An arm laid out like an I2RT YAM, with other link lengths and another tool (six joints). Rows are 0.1 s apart.
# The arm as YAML. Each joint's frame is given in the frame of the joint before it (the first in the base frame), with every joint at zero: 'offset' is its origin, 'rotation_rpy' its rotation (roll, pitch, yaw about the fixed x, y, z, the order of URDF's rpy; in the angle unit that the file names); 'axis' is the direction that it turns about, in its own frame. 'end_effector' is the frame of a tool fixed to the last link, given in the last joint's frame.
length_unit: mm
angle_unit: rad
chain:
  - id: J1
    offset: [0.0, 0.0, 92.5]
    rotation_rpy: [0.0, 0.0, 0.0]
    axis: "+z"
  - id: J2
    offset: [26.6, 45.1, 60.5]
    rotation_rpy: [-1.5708, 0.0, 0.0]
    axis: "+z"
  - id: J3
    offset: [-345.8, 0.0, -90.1]
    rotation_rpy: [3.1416, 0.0, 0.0]
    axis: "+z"
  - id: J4
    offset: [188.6, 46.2, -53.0]
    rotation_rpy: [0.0, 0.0, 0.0]
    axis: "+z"
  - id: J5
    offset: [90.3, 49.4, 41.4]
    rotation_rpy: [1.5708, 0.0, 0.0]
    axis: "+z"
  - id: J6
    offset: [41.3, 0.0, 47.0]
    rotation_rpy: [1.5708, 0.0, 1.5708]
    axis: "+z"
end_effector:
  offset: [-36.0, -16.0, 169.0]
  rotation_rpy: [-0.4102, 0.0, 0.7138]
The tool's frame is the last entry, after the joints.
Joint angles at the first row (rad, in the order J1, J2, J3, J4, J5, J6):
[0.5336 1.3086 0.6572 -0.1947 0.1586 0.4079]
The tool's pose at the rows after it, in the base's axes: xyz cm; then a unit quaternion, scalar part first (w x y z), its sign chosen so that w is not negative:
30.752 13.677 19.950 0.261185 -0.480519 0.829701 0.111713
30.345 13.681 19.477 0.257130 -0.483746 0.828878 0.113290
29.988 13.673 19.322 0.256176 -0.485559 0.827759 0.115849
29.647 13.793 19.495 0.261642 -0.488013 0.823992 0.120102
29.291 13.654 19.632 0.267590 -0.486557 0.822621 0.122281
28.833 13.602 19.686 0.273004 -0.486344 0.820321 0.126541
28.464 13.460 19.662 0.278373 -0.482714 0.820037 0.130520
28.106 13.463 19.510 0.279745 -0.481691 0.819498 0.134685
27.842 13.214 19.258 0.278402 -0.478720 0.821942 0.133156
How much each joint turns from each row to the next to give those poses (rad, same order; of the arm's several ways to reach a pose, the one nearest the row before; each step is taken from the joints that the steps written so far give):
[0.0079 -0.0071 -0.0209 0.0075 0.0046 0.0024]
[0.0040 -0.0024 -0.0186 0.0090 -0.0035 -0.0021]
[0.0020 -0.0081 -0.0109 0.0016 -0.0053 -0.0002]
[0.0032 -0.0160 -0.0129 0.0095 -0.0084 0.0000]
[0.0015 -0.0201 -0.0158 0.0072 -0.0016 0.0054]
[0.0027 -0.0205 -0.0194 0.0101 -0.0059 0.0052]
[0.0018 -0.0176 -0.0207 0.0123 -0.0025 0.0115]
[0.0045 -0.0102 -0.0155 0.0074 -0.0035 0.0086]
[0.0050 -0.0081 -0.0111 -0.0021 0.0093 0.0088]

